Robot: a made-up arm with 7 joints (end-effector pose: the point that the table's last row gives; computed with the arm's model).
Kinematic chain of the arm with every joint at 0, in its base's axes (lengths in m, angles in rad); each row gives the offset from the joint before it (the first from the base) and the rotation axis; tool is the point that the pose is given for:
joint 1: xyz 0 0 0.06 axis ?
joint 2: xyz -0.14 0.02 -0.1 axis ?
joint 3: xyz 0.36 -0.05 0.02 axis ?
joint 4: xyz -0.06 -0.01 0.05 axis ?
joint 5: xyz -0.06 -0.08 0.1 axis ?
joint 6: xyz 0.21 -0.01 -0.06 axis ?
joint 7: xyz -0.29 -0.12 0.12 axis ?
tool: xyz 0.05 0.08 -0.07
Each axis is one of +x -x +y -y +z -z.
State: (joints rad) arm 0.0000 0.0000 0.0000 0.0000 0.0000 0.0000 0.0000
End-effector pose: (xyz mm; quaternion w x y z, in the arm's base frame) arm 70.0 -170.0 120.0 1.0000 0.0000 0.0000 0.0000
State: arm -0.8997 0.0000 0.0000 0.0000 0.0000 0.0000 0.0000
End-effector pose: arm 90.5 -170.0 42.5 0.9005 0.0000 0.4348 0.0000
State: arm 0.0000 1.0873 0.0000 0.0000 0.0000 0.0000 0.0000
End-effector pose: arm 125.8 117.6 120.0 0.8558 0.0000 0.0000 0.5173
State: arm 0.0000 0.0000 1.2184 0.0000 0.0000 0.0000 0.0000
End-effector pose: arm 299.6 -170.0 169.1 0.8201 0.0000 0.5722 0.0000
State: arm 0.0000 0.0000 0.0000 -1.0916 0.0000 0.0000 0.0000
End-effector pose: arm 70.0 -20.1 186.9 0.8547 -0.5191 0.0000 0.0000
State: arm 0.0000 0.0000 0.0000 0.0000 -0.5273 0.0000 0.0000
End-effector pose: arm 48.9 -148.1 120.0 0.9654 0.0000 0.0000 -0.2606
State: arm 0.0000 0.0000 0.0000 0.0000 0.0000 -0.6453 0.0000
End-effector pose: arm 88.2 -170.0 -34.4 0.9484 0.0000 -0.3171 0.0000
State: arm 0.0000 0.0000 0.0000 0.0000 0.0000 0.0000 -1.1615
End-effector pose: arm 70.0 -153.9 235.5 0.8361 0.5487 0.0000 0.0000
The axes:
joint 1: -y
joint 2: +z
joint 3: +y
joint 4: +x
joint 5: +z
joint 6: +y
joint 7: -x

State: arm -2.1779 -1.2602 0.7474 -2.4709 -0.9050 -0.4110 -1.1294
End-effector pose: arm 68.0 -181.4 66.1 0.2409 -0.2440 0.8579 0.3826
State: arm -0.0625 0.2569 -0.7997 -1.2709 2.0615 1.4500 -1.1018
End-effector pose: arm 3.1 366.3 -261.7 0.6095 -0.5936 0.4833 -0.2061
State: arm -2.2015 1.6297 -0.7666 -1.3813 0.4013 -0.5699 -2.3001
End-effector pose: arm 97.4 40.1 155.0 0.0456 -0.9150 -0.3762 -0.1386
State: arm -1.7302 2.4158 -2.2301 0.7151 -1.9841 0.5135 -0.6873
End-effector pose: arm -280.1 481.7 280.0 0.6275 -0.5291 -0.5335 0.2042
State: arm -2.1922 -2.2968 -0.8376 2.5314 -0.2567 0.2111 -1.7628
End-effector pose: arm 22.1 -280.8 709.5 0.5299 0.7487 -0.2083 -0.3395
